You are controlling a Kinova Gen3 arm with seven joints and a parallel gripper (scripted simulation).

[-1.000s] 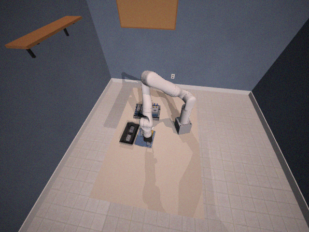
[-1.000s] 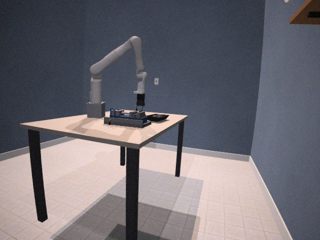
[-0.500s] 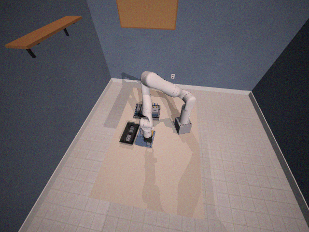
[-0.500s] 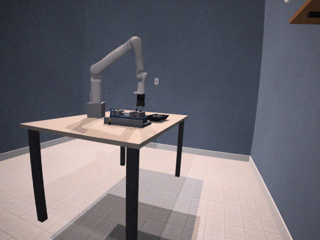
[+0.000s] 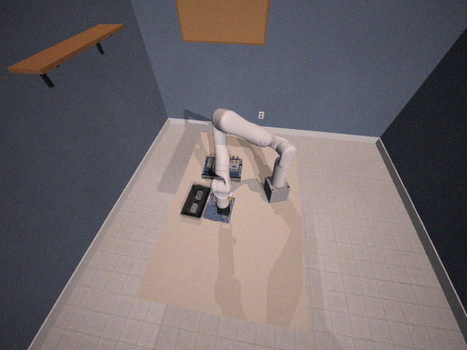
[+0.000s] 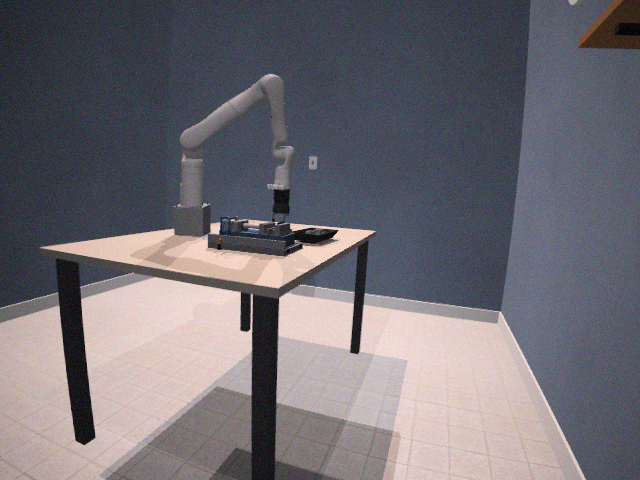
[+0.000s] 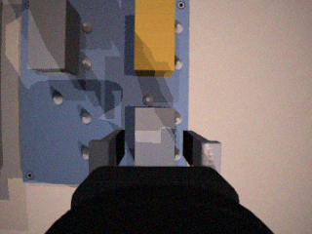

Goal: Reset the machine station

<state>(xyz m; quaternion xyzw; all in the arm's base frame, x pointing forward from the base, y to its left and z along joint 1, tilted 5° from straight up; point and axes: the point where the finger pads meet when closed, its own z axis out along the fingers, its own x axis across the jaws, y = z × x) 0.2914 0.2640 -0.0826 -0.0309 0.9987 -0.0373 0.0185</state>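
My gripper is now 1 cm short of the yellow brass blank, 9 cm to the left of it and 3 cm above it. Also, from my hand: vise: 14 cm ahead, 36 cm to the right, 1 cm below.
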